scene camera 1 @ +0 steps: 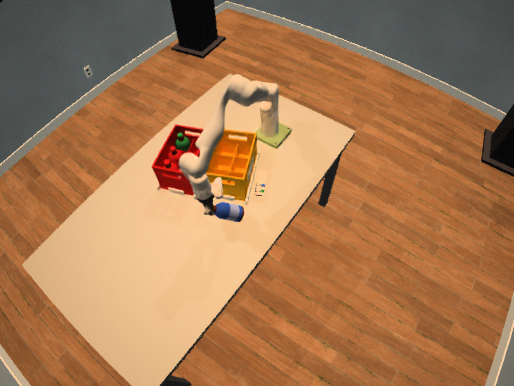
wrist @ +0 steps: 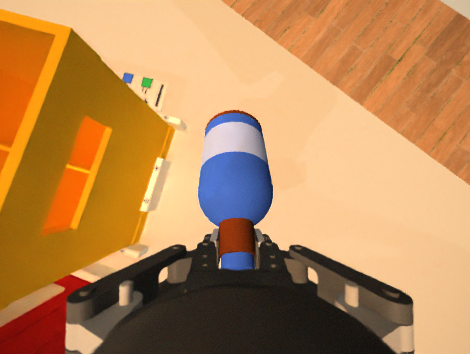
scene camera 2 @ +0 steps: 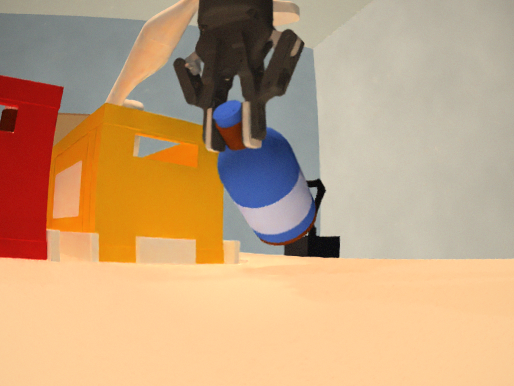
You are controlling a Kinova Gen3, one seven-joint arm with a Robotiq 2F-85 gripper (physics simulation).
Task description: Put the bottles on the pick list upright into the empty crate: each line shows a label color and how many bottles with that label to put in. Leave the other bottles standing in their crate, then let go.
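Places are measured from the arm's base along level axes (x back, y right, z up), in metres.
Pixels of known places: gripper, fingertip midpoint: (scene camera 1: 212,211) (wrist: 236,238) (scene camera 2: 233,149); arm's base at its link origin: (scene camera 1: 269,130).
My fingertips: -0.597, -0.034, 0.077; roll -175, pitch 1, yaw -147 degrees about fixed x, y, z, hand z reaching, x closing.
Ahead of a thing's pixels: the offset from my fingertips to its top centre, as dx, dy, dz. "*": to the spot under its first point.
My gripper (scene camera 1: 210,210) (scene camera 2: 234,135) (wrist: 236,238) is shut on the neck of a blue bottle {+0.030, -0.042, +0.043} (scene camera 1: 230,212) (scene camera 2: 265,170) (wrist: 235,185) with a pale band. The bottle is tilted, base outward, above the table beside the end wall of the yellow crate {+0.269, +0.065, +0.070} (scene camera 1: 227,187) (scene camera 2: 155,210) (wrist: 120,165). That crate shows empty compartments; part of it is hidden by the arm. The red crate {+0.185, +0.287, +0.070} (scene camera 1: 165,181) (scene camera 2: 27,185) (wrist: 40,315) holds a green bottle {+0.259, +0.354, +0.057} (scene camera 1: 182,142) and red bottles {+0.171, +0.332, +0.057} (scene camera 1: 173,153); its right part is hidden by the arm. The pick list {+0.288, -0.076, -0.104} (scene camera 1: 259,189) (wrist: 159,95) shows a blue and a green square; its numbers are unreadable.
The arm's green base plate (scene camera 1: 276,137) is behind the yellow crate. White brackets {* +0.126, +0.024, -0.090} (scene camera 2: 165,250) (wrist: 154,185) stand at the crates' feet. The table's long edge runs past the pick list's outer side. A black object (scene camera 2: 325,246) stands behind the bottle in scene camera 2.
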